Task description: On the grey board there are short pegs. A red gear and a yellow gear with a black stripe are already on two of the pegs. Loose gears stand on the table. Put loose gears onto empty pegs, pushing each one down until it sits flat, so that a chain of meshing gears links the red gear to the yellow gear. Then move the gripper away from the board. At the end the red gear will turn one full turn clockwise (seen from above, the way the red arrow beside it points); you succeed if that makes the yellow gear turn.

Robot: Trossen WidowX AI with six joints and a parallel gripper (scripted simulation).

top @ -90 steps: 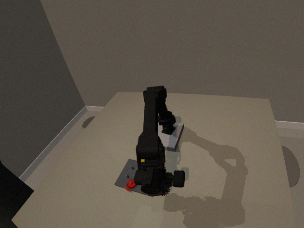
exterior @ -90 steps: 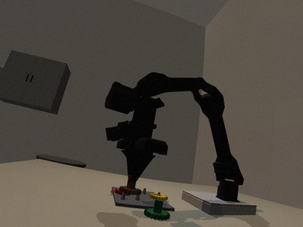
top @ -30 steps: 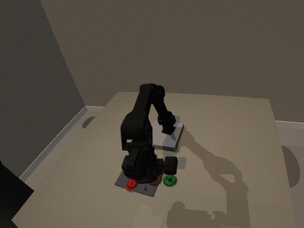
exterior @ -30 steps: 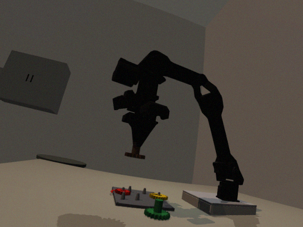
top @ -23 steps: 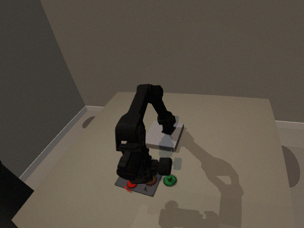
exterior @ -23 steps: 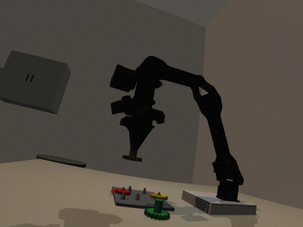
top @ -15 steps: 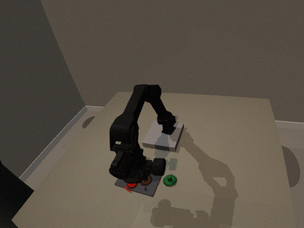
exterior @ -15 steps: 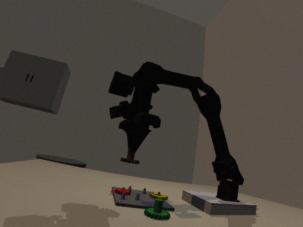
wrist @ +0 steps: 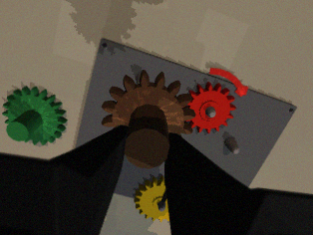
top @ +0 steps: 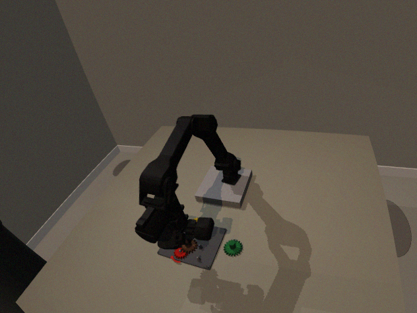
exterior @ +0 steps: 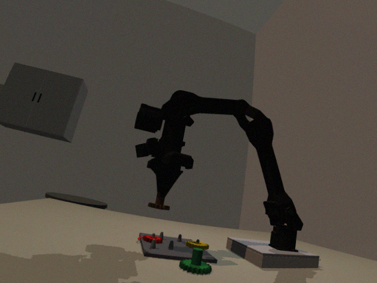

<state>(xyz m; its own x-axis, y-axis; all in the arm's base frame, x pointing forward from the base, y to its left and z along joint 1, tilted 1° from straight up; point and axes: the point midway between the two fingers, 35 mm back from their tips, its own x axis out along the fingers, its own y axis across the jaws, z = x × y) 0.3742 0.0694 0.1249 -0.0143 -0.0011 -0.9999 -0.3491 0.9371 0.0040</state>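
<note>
The red gear lies 70 mm to the right of my gripper tip and 110 mm below it. The rest, counted from my gripper tip: yellow gear 120 mm behind, 80 mm to the right, 110 mm below; brown gear 10 mm below; green gear 100 mm behind, 90 mm to the left, 110 mm below.
</note>
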